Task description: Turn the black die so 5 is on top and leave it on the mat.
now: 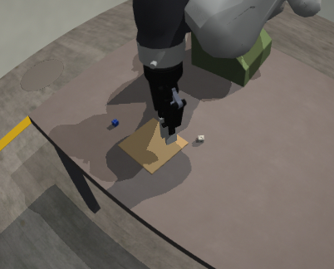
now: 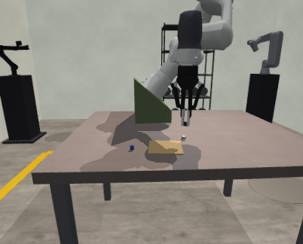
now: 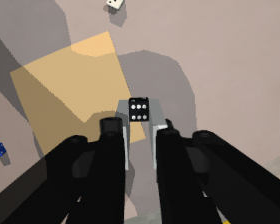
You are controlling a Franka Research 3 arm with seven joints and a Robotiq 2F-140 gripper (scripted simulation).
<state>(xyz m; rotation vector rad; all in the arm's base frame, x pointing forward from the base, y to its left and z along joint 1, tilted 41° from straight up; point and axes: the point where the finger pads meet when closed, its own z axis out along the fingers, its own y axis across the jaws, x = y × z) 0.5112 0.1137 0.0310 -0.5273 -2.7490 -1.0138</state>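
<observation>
Right now my hand is 130 mm above the tan mat, 80 mm to the left of it and 20 mm past it. Round my hand: blue die: 220 mm to the right, 130 mm below, 10 mm behind; then white die: 130 mm below, 110 mm behind, 20 mm to the left; then black die: 30 mm below, 10 mm behind.
</observation>
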